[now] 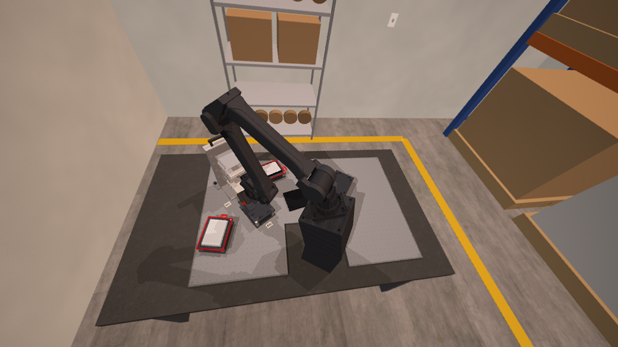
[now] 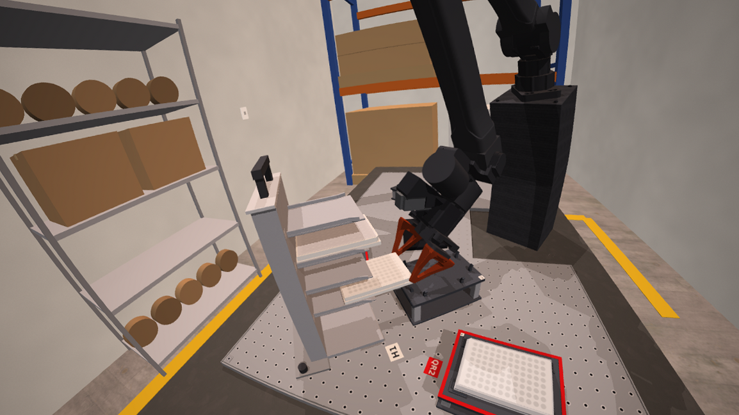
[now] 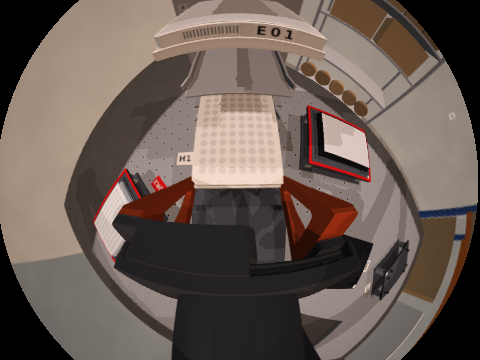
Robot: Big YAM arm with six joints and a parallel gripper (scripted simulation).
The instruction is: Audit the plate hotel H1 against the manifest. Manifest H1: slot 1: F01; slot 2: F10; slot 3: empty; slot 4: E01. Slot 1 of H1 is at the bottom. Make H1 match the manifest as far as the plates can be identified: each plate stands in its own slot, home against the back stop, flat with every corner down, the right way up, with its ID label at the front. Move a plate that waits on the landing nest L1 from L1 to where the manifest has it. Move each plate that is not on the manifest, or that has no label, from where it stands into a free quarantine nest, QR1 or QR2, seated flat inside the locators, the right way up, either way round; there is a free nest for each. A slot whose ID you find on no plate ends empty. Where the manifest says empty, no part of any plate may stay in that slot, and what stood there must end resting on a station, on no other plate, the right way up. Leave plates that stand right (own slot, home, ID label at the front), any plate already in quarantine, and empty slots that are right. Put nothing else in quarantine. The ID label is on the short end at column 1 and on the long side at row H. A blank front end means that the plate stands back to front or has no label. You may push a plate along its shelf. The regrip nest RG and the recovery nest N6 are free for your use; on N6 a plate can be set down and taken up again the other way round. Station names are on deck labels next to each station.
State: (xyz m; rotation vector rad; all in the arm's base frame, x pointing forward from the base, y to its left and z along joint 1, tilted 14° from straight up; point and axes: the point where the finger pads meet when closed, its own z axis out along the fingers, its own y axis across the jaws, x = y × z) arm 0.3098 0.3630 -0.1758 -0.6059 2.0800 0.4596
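Right now the dark regrip nest is 6 cm behind my hand, 4 cm to the right of it and 5 cm below it. The rest, counted from my hand: quarantine nest QR1 (19 cm ahead, 11 cm to the right, 7 cm below); H1 deck label (12 cm to the left, 11 cm below); plate hotel H1 (16 cm ahead, 11 cm to the left, 4 cm above).
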